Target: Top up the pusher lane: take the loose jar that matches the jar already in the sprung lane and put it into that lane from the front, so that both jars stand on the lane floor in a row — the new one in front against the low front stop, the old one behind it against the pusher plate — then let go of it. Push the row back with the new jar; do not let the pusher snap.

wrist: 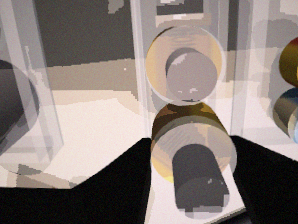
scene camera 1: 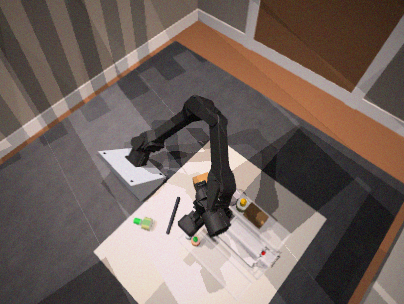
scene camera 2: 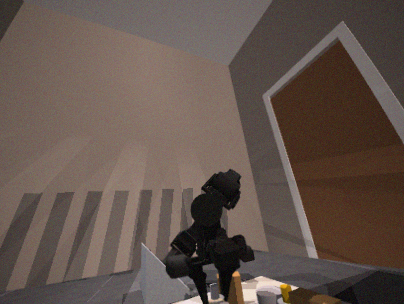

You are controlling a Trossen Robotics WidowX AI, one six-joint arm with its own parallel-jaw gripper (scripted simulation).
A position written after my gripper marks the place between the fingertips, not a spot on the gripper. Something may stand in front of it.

Observation:
I see my gripper (wrist: 189, 145) and a clear lane rack (scene camera 1: 252, 244).

